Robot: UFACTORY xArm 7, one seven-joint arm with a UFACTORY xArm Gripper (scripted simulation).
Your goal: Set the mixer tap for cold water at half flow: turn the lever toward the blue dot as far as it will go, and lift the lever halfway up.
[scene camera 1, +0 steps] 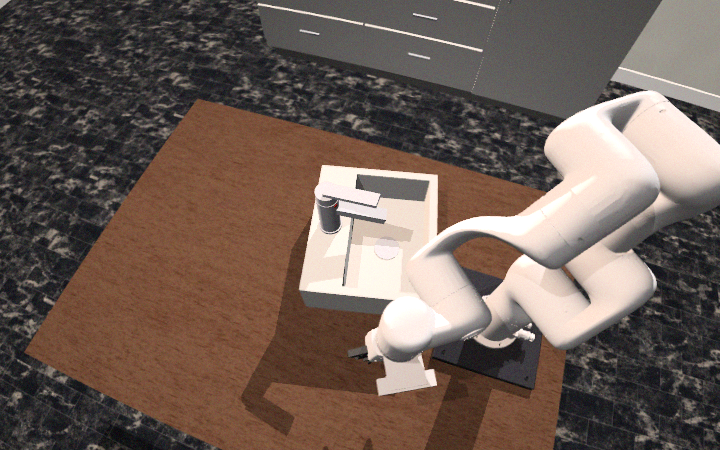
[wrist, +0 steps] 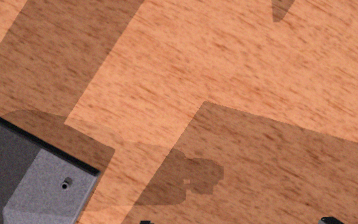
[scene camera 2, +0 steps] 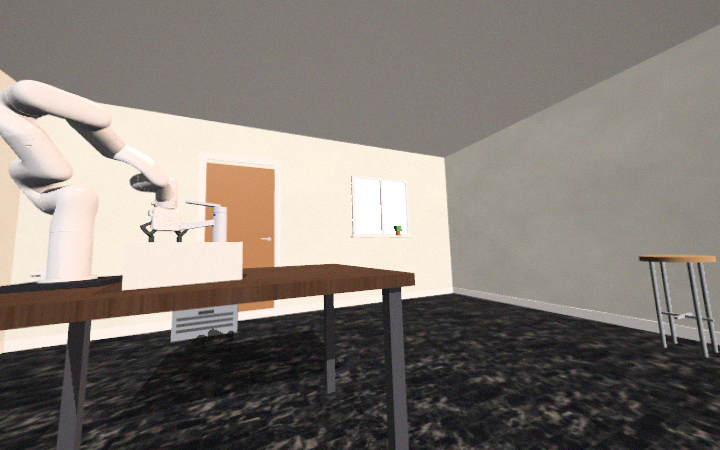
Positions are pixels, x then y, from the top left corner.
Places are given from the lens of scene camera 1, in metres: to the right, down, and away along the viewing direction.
mixer tap (scene camera 1: 330, 222): -0.06, -0.01, 0.86
white sink (scene camera 1: 362, 268): 0.01, 0.11, 0.97
The marked spots on the mixer tap and the white sink are 0.17 m apart.
